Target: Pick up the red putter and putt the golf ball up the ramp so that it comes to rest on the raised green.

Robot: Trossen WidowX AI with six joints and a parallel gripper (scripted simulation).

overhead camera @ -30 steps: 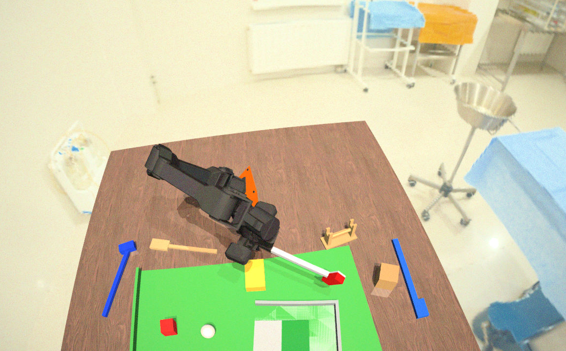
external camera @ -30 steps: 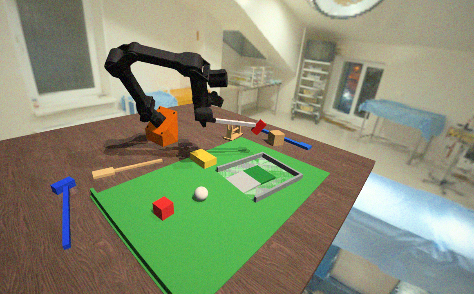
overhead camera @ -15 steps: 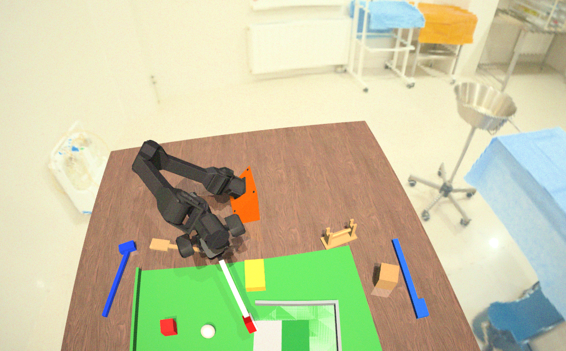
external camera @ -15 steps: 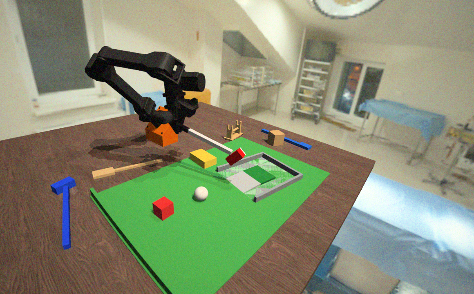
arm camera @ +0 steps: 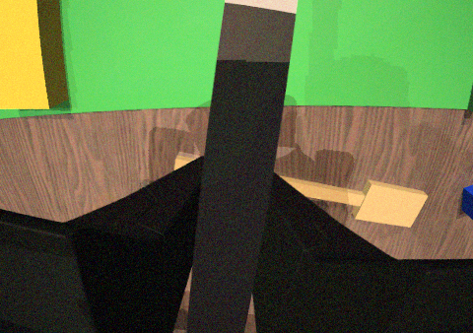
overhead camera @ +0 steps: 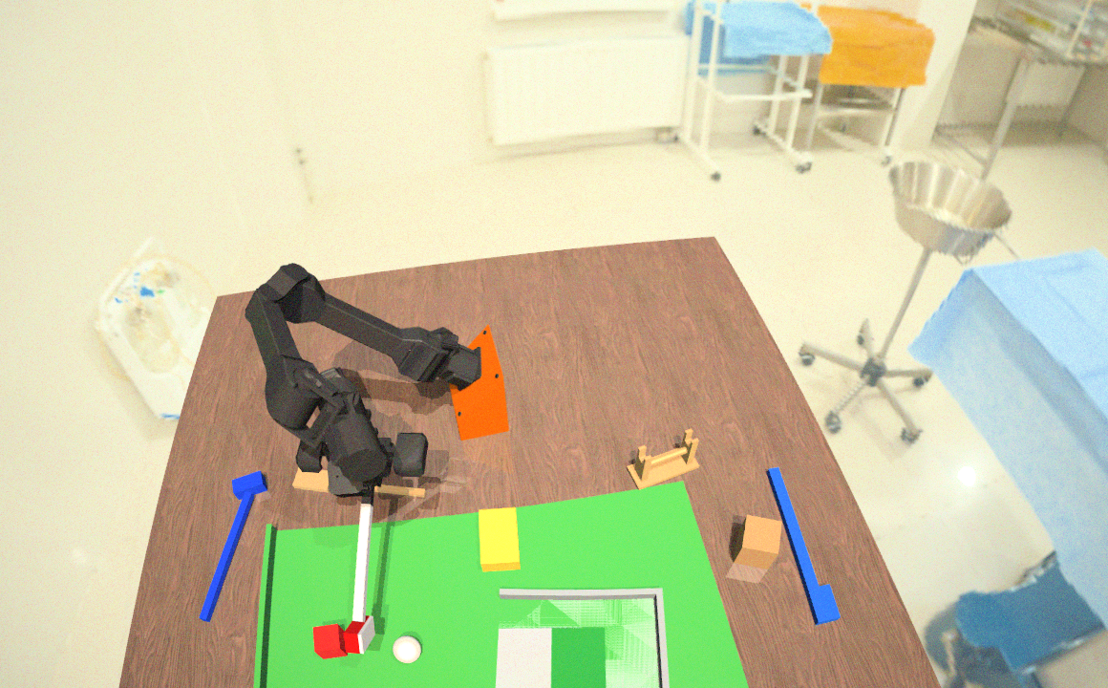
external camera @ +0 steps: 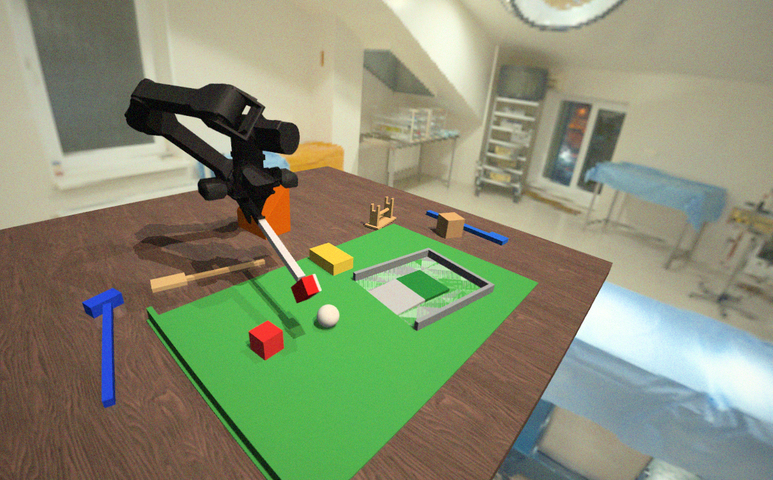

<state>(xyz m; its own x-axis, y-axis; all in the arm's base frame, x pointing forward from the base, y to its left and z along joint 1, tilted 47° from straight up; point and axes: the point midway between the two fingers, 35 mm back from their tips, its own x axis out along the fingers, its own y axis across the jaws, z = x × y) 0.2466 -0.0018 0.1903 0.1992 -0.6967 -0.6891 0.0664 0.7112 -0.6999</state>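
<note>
My gripper tip is 30 mm short of the yellow block, 180 mm to the right of it and 130 mm above it. From my gripper tip the other things lie so: white golf ball 220 mm ahead, 30 mm to the left, 120 mm below; then red cube 210 mm ahead, 90 mm to the right, 120 mm below; then red putter 120 mm ahead.
</note>
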